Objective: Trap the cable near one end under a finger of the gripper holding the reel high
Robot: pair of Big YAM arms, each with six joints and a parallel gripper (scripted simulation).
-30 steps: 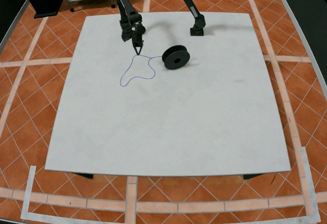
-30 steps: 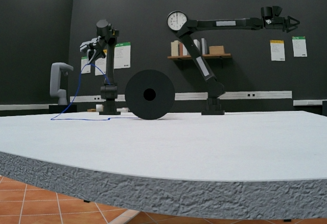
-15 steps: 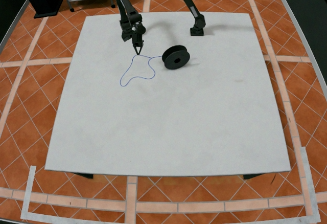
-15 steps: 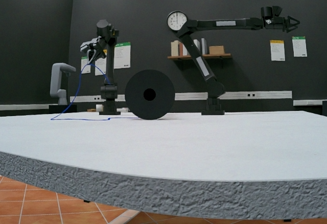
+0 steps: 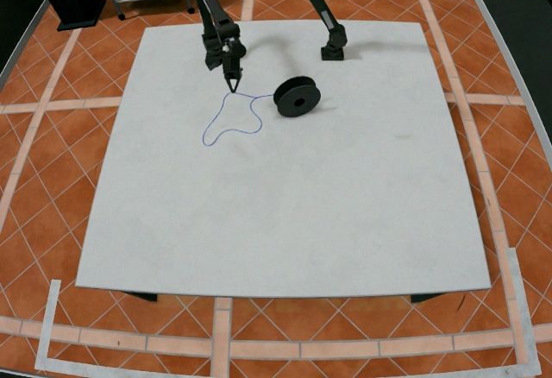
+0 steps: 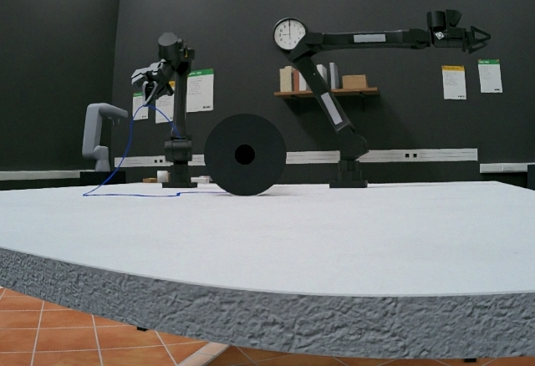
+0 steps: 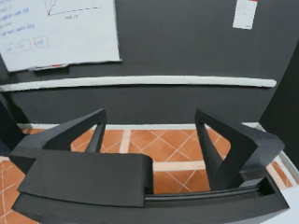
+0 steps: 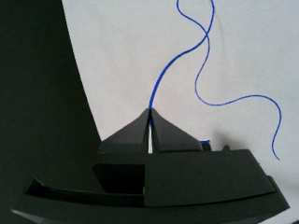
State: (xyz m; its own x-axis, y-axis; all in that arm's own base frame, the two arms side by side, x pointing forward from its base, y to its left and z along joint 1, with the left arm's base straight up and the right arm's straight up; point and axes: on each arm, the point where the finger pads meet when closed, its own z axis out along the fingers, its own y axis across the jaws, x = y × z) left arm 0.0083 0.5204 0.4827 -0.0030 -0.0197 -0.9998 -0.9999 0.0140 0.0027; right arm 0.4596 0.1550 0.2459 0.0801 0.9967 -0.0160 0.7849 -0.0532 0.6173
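My left hand is 73 cm to the left of the black reel, 39 cm above it and 37 cm short of it.
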